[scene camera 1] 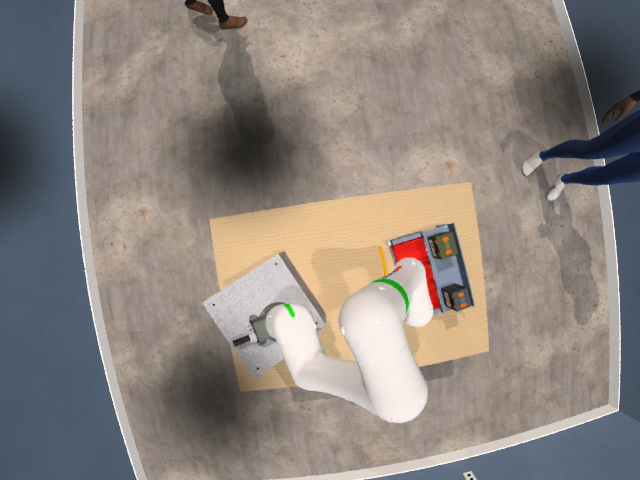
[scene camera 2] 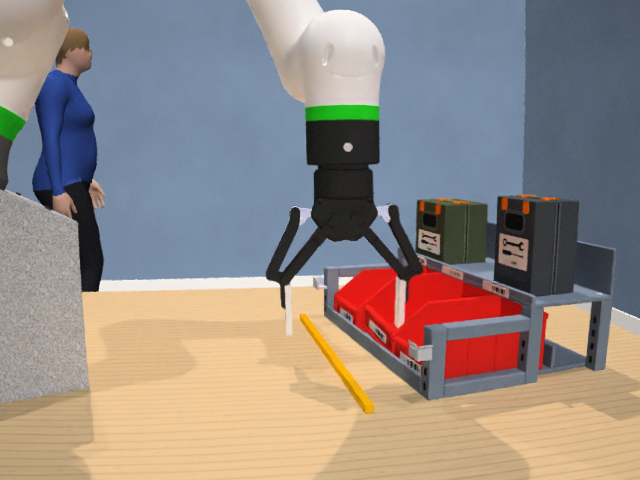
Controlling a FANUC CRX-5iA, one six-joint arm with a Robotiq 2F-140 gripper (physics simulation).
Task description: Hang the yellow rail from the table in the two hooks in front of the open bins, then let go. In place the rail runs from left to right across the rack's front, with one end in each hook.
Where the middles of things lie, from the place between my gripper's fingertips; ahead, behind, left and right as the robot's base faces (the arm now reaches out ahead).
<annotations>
The yellow rail [scene camera 2: 360, 396] lies 10 mm behind my hand, 30 mm to the left of it and 40 mm below it. The rest, counted from my hand: dark grey case [scene camera 2: 536, 236] (240 mm ahead, 80 mm to the right, 120 mm above).
</annotations>
